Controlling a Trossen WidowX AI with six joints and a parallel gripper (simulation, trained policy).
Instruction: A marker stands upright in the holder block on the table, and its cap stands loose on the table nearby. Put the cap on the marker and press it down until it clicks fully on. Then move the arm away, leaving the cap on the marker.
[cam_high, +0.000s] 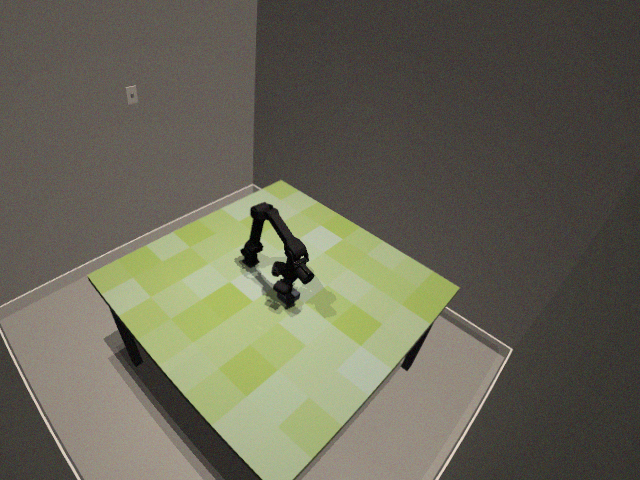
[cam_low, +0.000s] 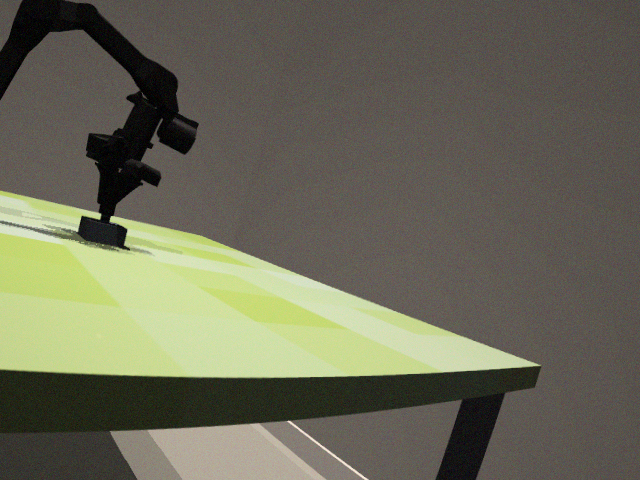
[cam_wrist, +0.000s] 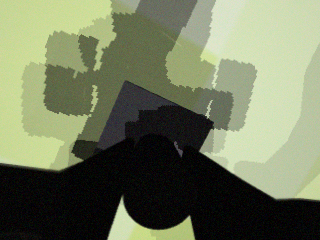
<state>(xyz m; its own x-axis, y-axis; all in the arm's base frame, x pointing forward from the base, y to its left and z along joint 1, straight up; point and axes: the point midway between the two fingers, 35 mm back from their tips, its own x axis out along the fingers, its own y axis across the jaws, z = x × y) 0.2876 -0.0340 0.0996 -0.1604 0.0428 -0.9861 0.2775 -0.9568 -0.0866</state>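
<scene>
Now: gripper tip 5 cm above the dark grey holder block and 1 cm short of it. From my gripper tip the other things lie so: dark round cap: 1 cm ahead, 1 cm above.
</scene>
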